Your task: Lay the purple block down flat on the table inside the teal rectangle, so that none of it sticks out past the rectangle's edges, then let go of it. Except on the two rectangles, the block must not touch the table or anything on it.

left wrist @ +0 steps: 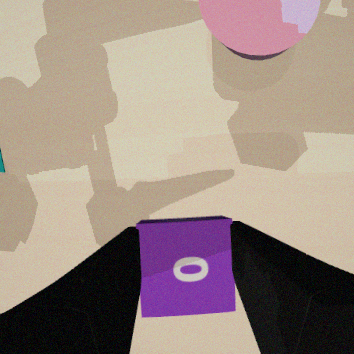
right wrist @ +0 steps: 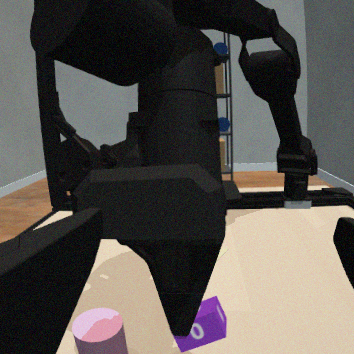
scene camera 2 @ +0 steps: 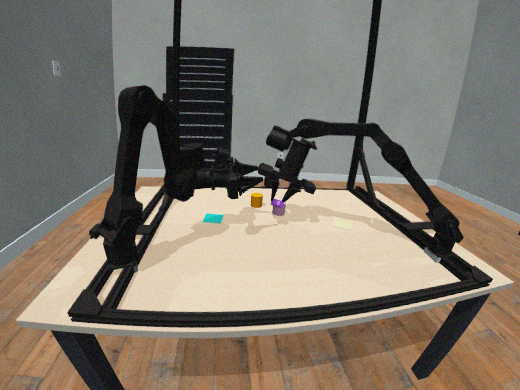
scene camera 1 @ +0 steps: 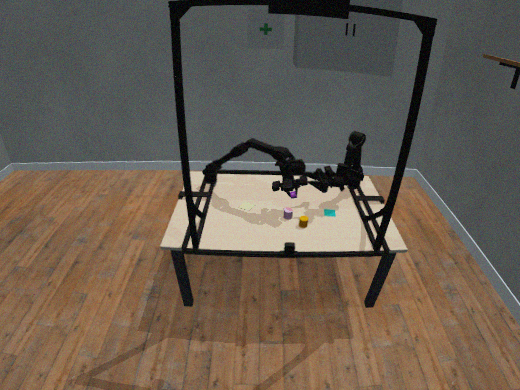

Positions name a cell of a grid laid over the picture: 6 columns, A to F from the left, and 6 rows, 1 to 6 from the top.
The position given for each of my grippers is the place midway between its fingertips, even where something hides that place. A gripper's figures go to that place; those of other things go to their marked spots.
Scene:
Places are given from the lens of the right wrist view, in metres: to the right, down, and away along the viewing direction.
my left gripper (right wrist: D6): 0.01, 0.10, 0.18
my right gripper (right wrist: D4): 0.02, 0.02, 0.10
purple block (right wrist: D6): 0.02, 0.09, 0.17
pink cylinder (right wrist: B6): -0.07, 0.13, 0.23
The marked spots on the purple block and the pink cylinder are 0.12 m apart.

